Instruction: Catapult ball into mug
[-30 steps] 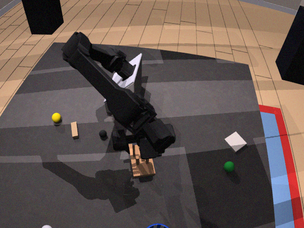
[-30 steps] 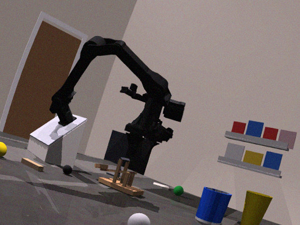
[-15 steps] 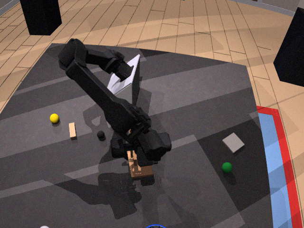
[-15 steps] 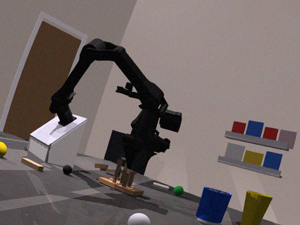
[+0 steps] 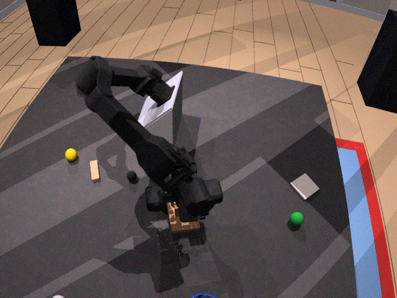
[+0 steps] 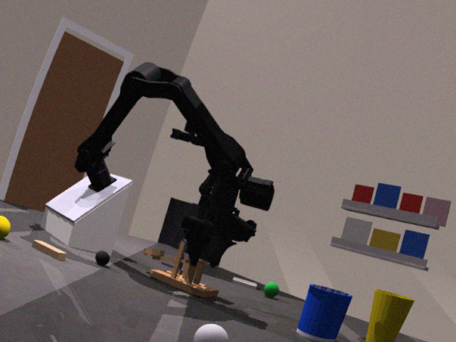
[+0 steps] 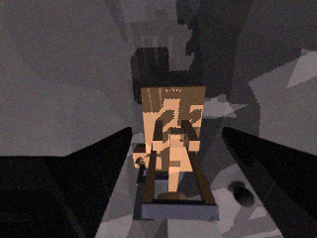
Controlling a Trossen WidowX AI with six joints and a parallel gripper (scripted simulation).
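Now: gripper tip 5 cm past the catapult upright frame, 2 cm to the left of it and 2 cm below it. From my gripper tip the other things lie so: blue mug (27 cm ahead, 10 cm to the left, 3 cm below); then black ball (11 cm behind, 19 cm to the right, 5 cm below); then green ball (5 cm behind, 33 cm to the left, 4 cm below).
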